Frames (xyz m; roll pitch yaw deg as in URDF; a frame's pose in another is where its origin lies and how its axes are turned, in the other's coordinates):
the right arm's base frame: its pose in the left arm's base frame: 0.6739 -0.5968 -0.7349 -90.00 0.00 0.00
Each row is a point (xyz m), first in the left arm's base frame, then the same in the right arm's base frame.
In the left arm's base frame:
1: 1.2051 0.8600 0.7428
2: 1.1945 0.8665 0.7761
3: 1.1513 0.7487 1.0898
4: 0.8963 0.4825 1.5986
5: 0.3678 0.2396 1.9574
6: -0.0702 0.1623 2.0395
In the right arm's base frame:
1: 0.5312 -1.4777 1.4568
2: 0.5206 -1.5110 1.4633
3: 0.4774 -1.8247 1.3455
4: 0.2224 -2.3335 1.0793
5: -0.3061 -2.6923 0.8364
6: -0.7441 -2.7744 0.7591

